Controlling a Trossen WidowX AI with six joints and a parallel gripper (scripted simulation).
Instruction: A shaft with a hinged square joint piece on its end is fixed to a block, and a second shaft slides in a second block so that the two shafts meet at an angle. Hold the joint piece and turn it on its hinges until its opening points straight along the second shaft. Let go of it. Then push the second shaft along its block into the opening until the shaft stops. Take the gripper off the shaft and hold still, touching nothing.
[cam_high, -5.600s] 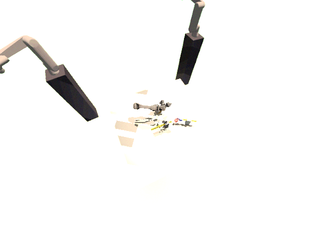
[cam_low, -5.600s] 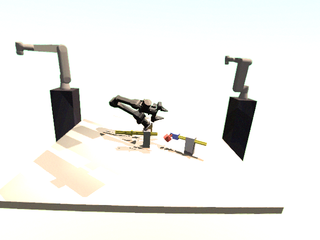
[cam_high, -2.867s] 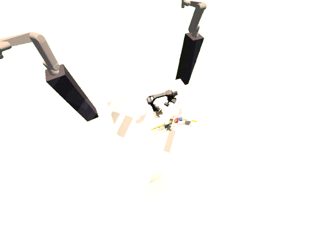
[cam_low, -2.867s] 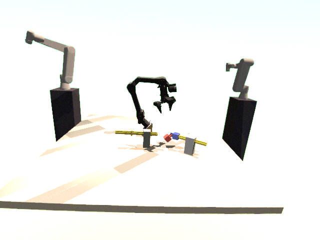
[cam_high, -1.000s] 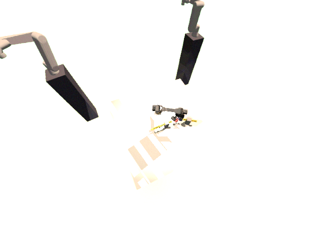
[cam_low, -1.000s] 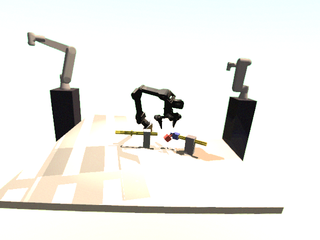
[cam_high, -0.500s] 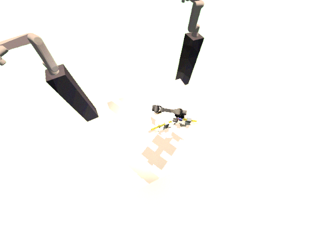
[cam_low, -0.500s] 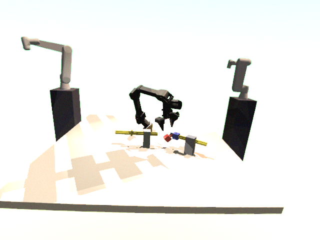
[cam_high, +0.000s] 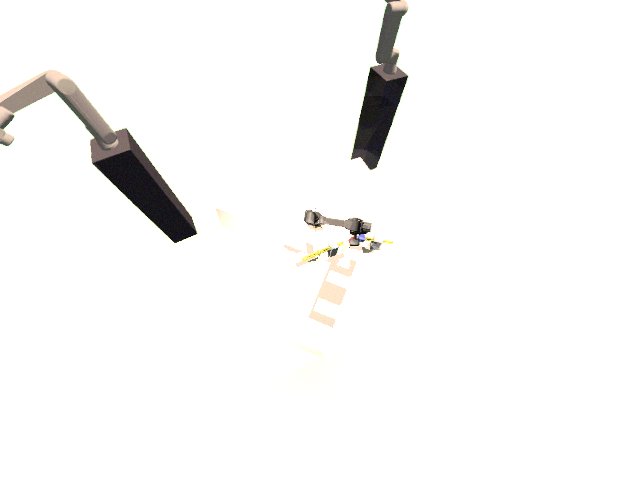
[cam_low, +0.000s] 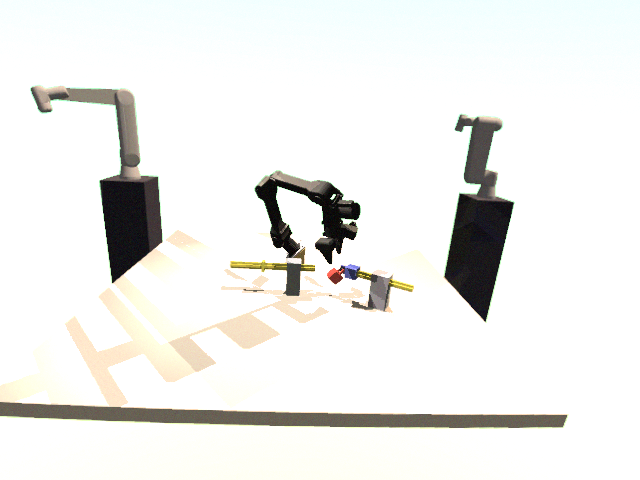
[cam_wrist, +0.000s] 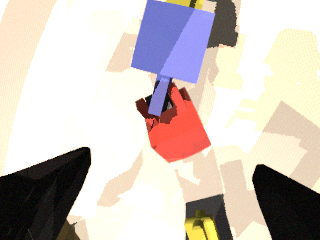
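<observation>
My gripper tip is now 1 cm to the right of the red joint piece and 6 cm above it.
</observation>
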